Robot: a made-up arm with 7 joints.
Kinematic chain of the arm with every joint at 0, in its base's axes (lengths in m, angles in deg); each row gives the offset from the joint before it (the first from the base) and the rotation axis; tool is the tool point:
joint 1: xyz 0 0 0.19 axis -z
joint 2: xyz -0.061 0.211 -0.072 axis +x
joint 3: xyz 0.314 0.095 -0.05 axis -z
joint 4: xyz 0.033 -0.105 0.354 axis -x
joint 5: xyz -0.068 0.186 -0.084 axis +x
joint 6: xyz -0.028 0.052 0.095 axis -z
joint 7: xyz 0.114 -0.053 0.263 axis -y
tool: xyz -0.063 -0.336 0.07
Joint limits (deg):
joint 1: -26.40..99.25
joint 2: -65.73..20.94
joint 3: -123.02..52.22
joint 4: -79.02..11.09
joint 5: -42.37..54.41
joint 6: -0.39..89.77
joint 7: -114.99..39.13
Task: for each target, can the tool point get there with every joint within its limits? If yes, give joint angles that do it. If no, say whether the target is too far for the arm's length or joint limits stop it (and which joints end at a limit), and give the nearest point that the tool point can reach.
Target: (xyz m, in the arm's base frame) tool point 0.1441 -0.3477 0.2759
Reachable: yes | joints 58.38 -9.94 -26.06 -61.16 25.59 10.28 -13.69
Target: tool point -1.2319 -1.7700 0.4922
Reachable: no: too far | nearest point -0.3300 -0.7457 0.5617 | short by 1.367 m
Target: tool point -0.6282 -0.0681 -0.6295
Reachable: no: joint limits stop it (at a limit: joint 1, joint 2, joint 3, joint 4, joint 5, joint 6) | nearest point -0.3658 0.2863 -0.1333 | short by 0.664 m
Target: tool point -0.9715 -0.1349 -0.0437
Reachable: no: joint limits stop it (at a limit: joint 1, joint 2, joint 4, joint 6) | nearest point -0.4508 -0.2017 0.2663 | short by 0.610 m
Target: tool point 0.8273 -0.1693 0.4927
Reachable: yes | joints 45.26 -32.52 -108.95 -39.43 1.94 28.11 23.08
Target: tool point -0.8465 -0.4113 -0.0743
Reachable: no: joint limits stop it (at a limit: joint 1, joint 2, joint 4, joint 6) | nearest point -0.4227 -0.3479 0.2246 | short by 0.522 m
